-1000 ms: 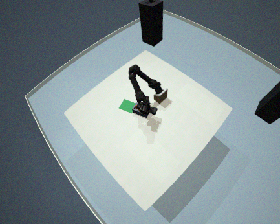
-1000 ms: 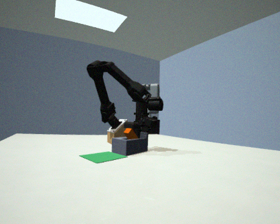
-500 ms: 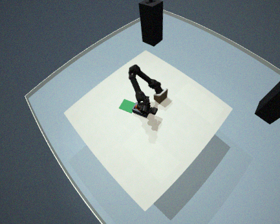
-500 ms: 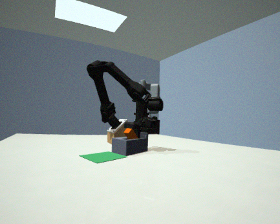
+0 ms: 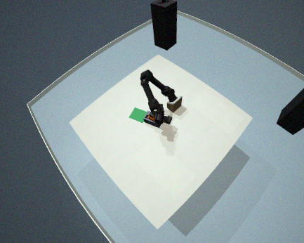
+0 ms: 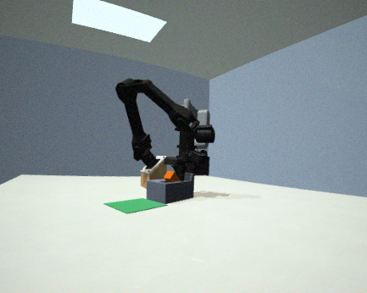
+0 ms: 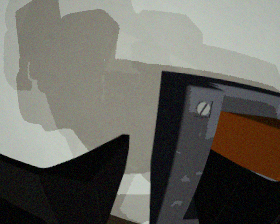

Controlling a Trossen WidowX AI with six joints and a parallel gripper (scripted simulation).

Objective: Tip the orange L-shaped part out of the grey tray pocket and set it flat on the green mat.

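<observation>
Right now my gripper tip is 50 mm to the left of the orange L-shaped part, 10 mm short of it and 10 mm above it. Round my gripper tip: green mat 220 mm to the right, 60 mm below, 60 mm ahead.
</observation>
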